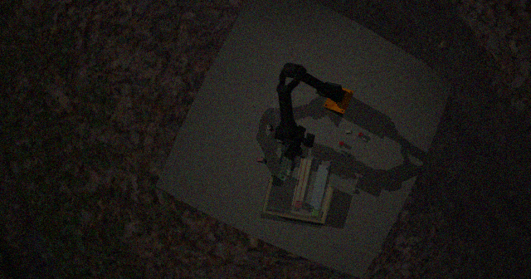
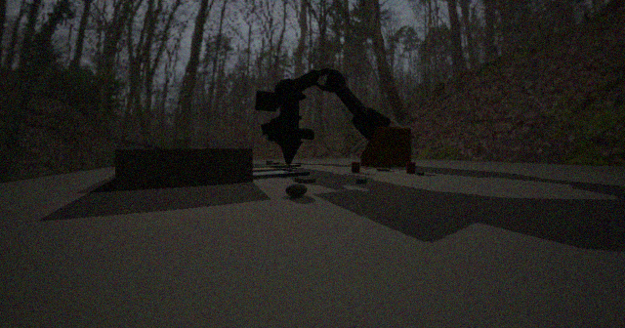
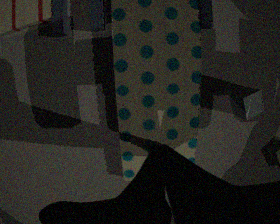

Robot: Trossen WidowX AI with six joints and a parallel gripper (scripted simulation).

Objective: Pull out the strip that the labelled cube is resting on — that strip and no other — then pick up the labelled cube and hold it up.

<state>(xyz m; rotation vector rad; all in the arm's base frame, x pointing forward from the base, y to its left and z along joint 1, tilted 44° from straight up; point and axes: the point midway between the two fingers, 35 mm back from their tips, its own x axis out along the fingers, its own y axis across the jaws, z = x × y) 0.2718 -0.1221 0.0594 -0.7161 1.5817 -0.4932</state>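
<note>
My gripper tip is 200 mm short of the red-lined strip and 140 mm to the right of it. From my gripper tip the other things lie so: grey pebble (420 mm to the left, 140 mm ahead).
</note>
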